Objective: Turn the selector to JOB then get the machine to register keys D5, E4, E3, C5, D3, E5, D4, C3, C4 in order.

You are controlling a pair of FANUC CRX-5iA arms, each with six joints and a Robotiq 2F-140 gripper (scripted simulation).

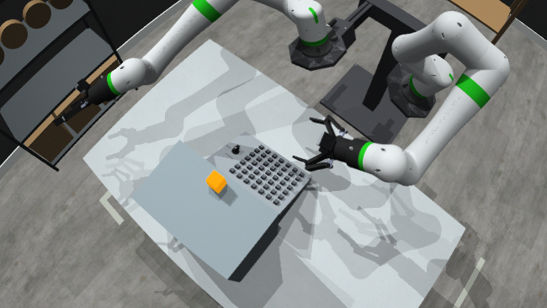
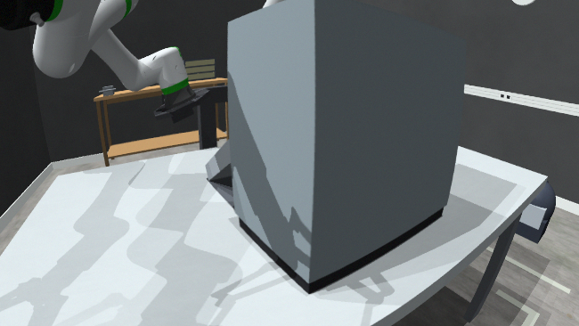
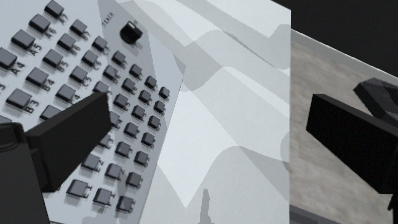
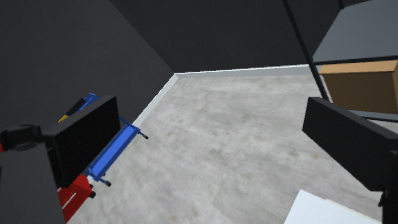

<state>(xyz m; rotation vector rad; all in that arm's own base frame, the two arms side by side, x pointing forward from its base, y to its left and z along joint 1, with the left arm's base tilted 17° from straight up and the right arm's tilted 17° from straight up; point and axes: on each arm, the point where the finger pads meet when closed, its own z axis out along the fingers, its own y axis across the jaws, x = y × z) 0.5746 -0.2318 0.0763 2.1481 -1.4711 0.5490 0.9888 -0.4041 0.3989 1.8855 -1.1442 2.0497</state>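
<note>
Right now the key D4 is 18 cm below my left hand, 11 cm ahead of it and 9 cm to the right of it. Also, from my left hand: key E4 (19 cm below, 9 cm to the right, 8 cm ahead); key E5 (19 cm below, 12 cm to the right, 8 cm ahead); key C4 (16 cm below, 14 cm ahead, 10 cm to the right).
</note>
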